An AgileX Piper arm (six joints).
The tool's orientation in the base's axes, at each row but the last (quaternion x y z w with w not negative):
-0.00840, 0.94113, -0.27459, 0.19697
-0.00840, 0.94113, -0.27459, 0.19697
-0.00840, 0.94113, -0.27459, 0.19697
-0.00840, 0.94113, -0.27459, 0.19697
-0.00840, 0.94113, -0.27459, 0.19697
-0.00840, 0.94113, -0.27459, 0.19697
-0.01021, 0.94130, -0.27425, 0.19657
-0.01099, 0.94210, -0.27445, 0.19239
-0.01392, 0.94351, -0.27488, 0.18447
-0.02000, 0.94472, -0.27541, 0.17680
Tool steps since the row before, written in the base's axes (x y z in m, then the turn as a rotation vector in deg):
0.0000, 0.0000, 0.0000, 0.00, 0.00, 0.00
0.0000, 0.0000, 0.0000, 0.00, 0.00, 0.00
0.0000, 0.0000, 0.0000, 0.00, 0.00, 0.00
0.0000, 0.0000, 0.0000, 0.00, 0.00, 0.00
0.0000, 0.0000, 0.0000, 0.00, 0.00, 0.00
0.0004, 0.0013, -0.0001, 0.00, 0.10, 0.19
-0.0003, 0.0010, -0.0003, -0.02, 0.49, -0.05
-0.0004, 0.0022, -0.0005, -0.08, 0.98, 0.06
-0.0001, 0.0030, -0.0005, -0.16, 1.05, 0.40
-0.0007, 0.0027, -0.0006, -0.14, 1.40, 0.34
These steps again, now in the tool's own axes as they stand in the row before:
0.0000, 0.0000, 0.0000, 0.00, 0.00, 0.00
0.0000, 0.0000, 0.0000, 0.00, 0.00, 0.00
0.0000, 0.0000, 0.0000, 0.00, 0.00, 0.00
0.0000, 0.0000, 0.0000, 0.00, 0.00, 0.00
0.0000, 0.0000, 0.0000, 0.00, 0.00, 0.00
-0.0005, 0.0012, -0.0004, -0.08, -0.01, -0.20
0.0003, 0.0010, -0.0004, -0.03, 0.44, -0.22
0.0003, 0.0021, -0.0009, -0.07, 0.79, -0.58
-0.0001, 0.0028, -0.0012, -0.12, 0.67, -0.91
0.0005, 0.0026, -0.0012, -0.17, 1.00, -1.03

